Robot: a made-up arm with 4 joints. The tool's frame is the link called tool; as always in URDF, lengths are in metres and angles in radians. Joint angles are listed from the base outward.
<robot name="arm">
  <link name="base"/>
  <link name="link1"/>
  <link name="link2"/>
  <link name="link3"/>
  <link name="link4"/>
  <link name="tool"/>
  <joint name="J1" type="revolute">
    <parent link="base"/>
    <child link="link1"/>
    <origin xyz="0 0 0.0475" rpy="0 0 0"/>
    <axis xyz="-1 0 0"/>
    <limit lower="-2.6" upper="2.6"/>
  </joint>
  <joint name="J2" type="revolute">
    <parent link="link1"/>
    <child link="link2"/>
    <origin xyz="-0.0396 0.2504 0.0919" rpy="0 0 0"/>
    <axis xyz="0 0 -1"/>
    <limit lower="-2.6" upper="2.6"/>
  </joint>
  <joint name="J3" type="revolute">
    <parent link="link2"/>
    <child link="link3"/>
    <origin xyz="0.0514 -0.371 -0.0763" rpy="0 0 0"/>
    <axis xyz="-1 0 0"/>
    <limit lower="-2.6" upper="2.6"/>
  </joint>
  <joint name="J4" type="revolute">
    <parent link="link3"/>
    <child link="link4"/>
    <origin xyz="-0.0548 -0.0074 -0.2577" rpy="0 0 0"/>
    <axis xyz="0 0 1"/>
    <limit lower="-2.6" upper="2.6"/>
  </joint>
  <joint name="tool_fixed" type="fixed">
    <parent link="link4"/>
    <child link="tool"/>
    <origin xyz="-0.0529 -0.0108 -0.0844" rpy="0 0 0"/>
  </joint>
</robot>
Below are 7 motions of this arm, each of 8 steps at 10 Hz.
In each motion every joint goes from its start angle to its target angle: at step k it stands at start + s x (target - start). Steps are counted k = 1, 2, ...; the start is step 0. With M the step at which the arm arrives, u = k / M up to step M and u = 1 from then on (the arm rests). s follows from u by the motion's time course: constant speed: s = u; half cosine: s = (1 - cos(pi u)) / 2; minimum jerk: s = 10 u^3 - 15 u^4 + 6 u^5.
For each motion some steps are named. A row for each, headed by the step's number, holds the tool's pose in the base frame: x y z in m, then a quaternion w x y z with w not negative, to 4 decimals.
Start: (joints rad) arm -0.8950 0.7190 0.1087 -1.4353
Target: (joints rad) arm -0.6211 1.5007 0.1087 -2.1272
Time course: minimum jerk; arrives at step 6
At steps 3, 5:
3: -0.3649 0.2934 -0.1285 0.1349 -0.0015 0.3499 -0.9270
5: -0.4012 0.3563 -0.1000 0.1884 0.1158 -0.2865 0.9322

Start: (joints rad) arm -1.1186 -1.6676 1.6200 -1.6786
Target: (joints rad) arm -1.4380 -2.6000 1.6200 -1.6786
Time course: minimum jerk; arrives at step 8
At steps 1, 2, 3, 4, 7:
1: 0.6718 0.1516 0.3316 0.5412 0.4345 -0.6100 -0.3824
2: 0.6637 0.1671 0.3885 0.5186 0.4662 -0.6167 -0.3652
3: 0.6341 0.1875 0.5003 0.4696 0.5246 -0.6286 -0.3305
4: 0.5695 0.1935 0.6418 0.3969 0.5920 -0.6417 -0.2831
7: 0.3453 0.1310 0.8905 0.2144 0.6977 -0.6608 -0.1751

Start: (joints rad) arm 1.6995 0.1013 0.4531 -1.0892
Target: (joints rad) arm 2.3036 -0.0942 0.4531 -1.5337
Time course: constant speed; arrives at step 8
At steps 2, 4, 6, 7, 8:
2: -0.0977 -0.2321 0.3574 0.3243 -0.7441 -0.5297 -0.2463
4: -0.0687 -0.1841 0.3890 0.2661 -0.7456 -0.5751 -0.2063
6: -0.0396 -0.1324 0.4121 0.2103 -0.7414 -0.6165 -0.1615
7: -0.0251 -0.1055 0.4204 0.1834 -0.7374 -0.6354 -0.1373
8: -0.0105 -0.0783 0.4264 0.1572 -0.7321 -0.6532 -0.1122

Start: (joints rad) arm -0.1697 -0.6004 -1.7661 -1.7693
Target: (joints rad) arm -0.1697 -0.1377 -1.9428 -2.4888
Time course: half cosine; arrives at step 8
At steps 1, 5, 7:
1: -0.0165 0.1865 0.2112 0.4930 0.3311 0.7472 -0.2983
5: -0.0020 0.1703 0.2395 0.2990 0.2635 0.8133 -0.4239
7: 0.0008 0.1608 0.2473 0.2111 0.2324 0.8366 -0.4489

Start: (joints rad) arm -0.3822 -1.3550 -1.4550 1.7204
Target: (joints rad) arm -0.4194 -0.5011 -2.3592 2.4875
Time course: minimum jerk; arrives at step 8
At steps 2, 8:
2: -0.0050 0.2587 0.1004 0.1030 -0.6671 0.3178 -0.6658
8: 0.0518 0.0659 0.3357 0.0766 -0.4998 0.8367 -0.2106

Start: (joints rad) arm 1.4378 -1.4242 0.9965 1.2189
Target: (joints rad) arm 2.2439 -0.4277 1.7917 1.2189
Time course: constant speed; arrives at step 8
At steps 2, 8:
2: 0.6125 -0.0508 0.0856 0.2052 0.6046 -0.5709 -0.5162
8: 0.2367 0.3563 0.2540 0.4648 0.6953 -0.5434 0.0722

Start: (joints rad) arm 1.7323 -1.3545 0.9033 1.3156
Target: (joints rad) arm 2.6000 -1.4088 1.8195 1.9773
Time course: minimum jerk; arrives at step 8
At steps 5, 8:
5: 0.6659 -0.0520 -0.1039 0.6461 0.2476 -0.7084 -0.1392
8: 0.6456 -0.0651 -0.1667 0.7501 0.1305 -0.6464 0.0503

